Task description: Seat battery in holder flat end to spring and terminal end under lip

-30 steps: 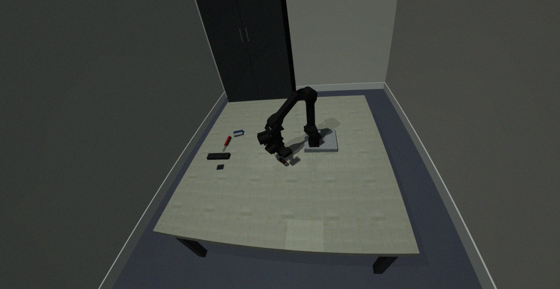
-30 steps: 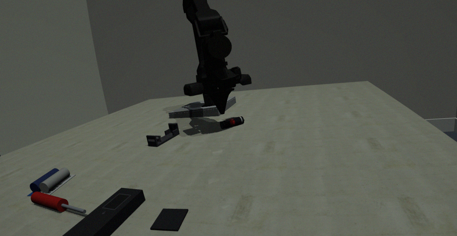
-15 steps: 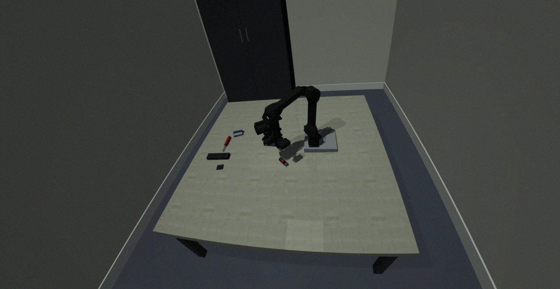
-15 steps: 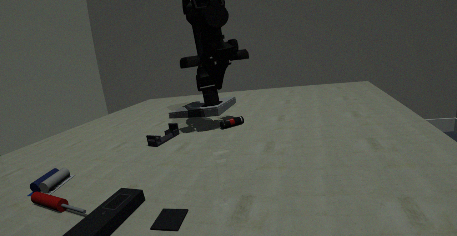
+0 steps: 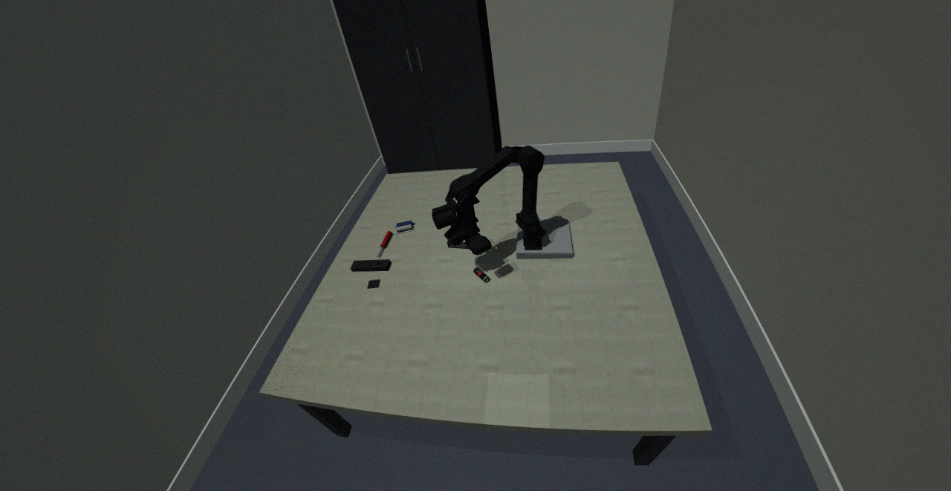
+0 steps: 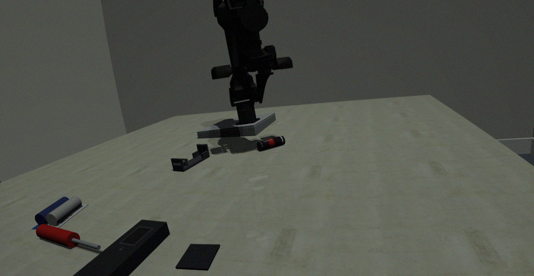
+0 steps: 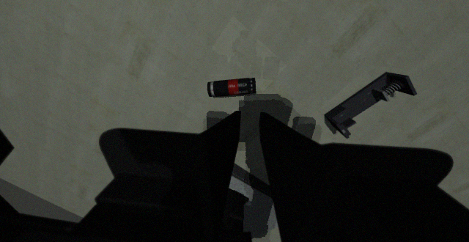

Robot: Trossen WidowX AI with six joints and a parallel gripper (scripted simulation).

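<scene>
Now: gripper tip 110 mm above the battery, 20 mm to the right of it and 20 mm past it. Also, from my gripper tip: black plate 400 mm ahead, 120 mm below, 50 mm to the left; long black box 440 mm ahead, 100 mm below, 40 mm to the right; red-handled screwdriver 430 mm ahead, 160 mm to the right, 110 mm below.
</scene>
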